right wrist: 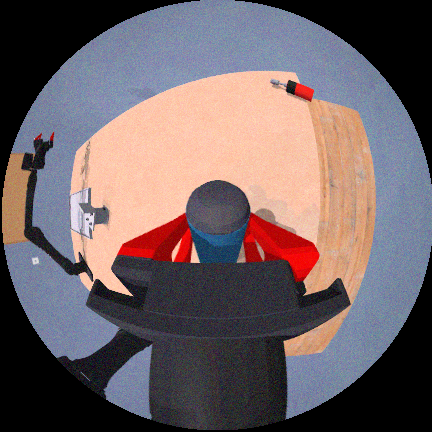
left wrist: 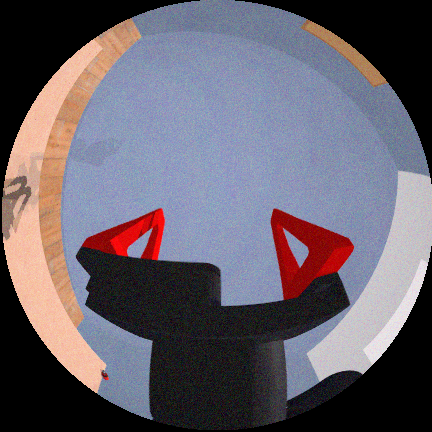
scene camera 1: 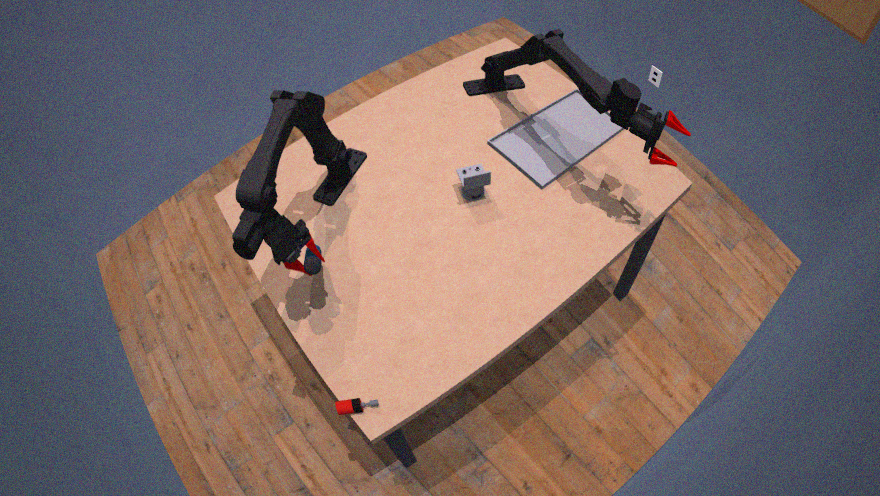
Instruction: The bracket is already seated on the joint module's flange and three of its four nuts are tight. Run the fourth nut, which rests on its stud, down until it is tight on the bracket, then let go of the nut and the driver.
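Seen in the pictures: left gripper, fingertip midpoint: [right wrist: 47, 132] [left wrist: 217, 214] [scene camera 1: 683, 150]; right gripper, fingertip midpoint: [right wrist: 217, 215] [scene camera 1: 317, 267]; left arm's base at its link origin: [right wrist: 85, 265] [scene camera 1: 494, 85]; right arm's base at its link origin: [scene camera 1: 340, 176].
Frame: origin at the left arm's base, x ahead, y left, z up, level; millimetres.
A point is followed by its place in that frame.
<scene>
The grey bracket [scene camera 1: 477, 179] {x 449, y -206, z 93 mm} [right wrist: 89, 221] {x 397, y -210, z 66 mm} sits on the dark grey joint module [scene camera 1: 473, 193] {x 442, y -214, z 29 mm} [right wrist: 102, 215] {x 427, y -232, z 24 mm}, which stands near the table's middle in scene camera 1. Dark spots show on the bracket; single nuts and their seating are too small to tell. My right gripper [scene camera 1: 314, 267] {x 628, y -626, z 153 mm} [right wrist: 217, 215] {x 628, y -626, z 153 mm} is shut on the blue driver [scene camera 1: 312, 263] {x 643, y -630, z 198 mm} [right wrist: 218, 242] {x 622, y -644, z 191 mm} with a dark grey cap, above the table's left part, well away from the bracket. The driver's lower end is hidden. My left gripper [scene camera 1: 683, 149] {x 643, y 276, z 305 mm} [left wrist: 217, 214] {x 643, y 276, z 305 mm} [right wrist: 47, 132] {x 643, y 276, z 305 mm} is open and empty, high at the table's right edge.
A red and black tool [scene camera 1: 348, 406] {x 922, y -641, z 33 mm} [right wrist: 302, 91] {x 905, y -648, z 28 mm} [left wrist: 104, 374] {x 913, y -612, z 23 mm} with a grey tip lies at the table's near corner, its red end overhanging the edge. A pale, dark-rimmed mat [scene camera 1: 515, 165] {x 363, y -67, z 8 mm} lies right of the joint module in scene camera 1, partly under the left arm.
</scene>
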